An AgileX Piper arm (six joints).
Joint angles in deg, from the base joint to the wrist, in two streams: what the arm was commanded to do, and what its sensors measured. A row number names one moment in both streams.
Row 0, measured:
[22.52, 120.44, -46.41, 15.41, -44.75, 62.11]
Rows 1 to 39, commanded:
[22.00, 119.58, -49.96, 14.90, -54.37, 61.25]
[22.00, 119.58, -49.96, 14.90, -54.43, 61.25]
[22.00, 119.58, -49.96, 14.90, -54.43, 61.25]
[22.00, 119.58, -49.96, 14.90, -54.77, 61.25]
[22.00, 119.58, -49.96, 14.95, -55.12, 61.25]
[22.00, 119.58, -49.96, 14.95, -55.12, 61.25]
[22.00, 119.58, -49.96, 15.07, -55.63, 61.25]
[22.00, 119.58, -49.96, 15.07, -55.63, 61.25]
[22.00, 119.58, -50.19, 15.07, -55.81, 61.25]
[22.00, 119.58, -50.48, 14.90, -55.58, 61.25]
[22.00, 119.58, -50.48, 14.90, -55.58, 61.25]
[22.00, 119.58, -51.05, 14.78, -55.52, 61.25]
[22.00, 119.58, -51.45, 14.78, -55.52, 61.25]
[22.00, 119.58, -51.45, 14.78, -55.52, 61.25]
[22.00, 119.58, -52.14, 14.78, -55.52, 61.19]
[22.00, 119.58, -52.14, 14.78, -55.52, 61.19]
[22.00, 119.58, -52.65, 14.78, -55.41, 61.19]
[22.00, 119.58, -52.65, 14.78, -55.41, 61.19]
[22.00, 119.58, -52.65, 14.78, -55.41, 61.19]
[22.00, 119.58, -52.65, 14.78, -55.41, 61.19]
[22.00, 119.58, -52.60, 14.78, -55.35, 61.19]
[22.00, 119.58, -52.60, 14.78, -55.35, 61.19]
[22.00, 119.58, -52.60, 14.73, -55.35, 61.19]
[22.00, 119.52, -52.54, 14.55, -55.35, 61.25]
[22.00, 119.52, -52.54, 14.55, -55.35, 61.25]
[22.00, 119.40, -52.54, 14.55, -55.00, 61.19]
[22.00, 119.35, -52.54, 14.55, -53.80, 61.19]
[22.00, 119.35, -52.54, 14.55, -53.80, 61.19]
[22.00, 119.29, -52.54, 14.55, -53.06, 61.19]
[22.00, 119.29, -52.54, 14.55, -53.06, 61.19]
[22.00, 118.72, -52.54, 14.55, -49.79, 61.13]
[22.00, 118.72, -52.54, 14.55, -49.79, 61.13]
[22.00, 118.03, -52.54, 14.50, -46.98, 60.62]
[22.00, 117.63, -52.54, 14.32, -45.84, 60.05]
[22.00, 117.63, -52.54, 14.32, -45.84, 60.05]
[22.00, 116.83, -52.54, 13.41, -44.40, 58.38]
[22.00, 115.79, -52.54, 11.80, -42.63, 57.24]
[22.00, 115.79, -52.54, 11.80, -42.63, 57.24]
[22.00, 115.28, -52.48, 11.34, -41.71, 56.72]
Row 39, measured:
[22.29, 118.03, -49.45, 16.50, -35.24, 59.30]
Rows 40 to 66, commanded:
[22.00, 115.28, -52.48, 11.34, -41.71, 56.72]
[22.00, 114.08, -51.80, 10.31, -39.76, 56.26]
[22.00, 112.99, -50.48, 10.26, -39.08, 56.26]
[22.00, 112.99, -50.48, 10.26, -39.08, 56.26]
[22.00, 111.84, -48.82, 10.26, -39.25, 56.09]
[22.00, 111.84, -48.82, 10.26, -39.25, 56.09]
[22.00, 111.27, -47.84, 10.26, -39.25, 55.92]
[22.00, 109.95, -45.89, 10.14, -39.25, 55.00]
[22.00, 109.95, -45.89, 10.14, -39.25, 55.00]
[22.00, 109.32, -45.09, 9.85, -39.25, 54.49]
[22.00, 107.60, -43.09, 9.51, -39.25, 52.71]
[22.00, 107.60, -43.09, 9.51, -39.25, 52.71]
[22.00, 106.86, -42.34, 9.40, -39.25, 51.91]
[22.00, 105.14, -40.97, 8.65, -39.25, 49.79]
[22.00, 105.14, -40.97, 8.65, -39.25, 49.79]
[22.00, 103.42, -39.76, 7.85, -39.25, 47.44]
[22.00, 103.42, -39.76, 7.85, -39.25, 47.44]
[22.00, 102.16, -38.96, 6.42, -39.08, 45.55]
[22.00, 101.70, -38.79, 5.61, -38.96, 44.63]
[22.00, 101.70, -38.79, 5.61, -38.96, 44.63]
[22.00, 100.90, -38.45, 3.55, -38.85, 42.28]
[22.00, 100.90, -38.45, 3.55, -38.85, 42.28]
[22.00, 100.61, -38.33, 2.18, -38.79, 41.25]
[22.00, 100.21, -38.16, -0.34, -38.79, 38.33]
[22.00, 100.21, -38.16, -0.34, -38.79, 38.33]
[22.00, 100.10, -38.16, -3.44, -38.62, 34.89]
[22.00, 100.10, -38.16, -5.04, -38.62, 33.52]
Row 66, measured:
[22.00, 100.90, -38.16, 0.00, -38.33, 38.56]
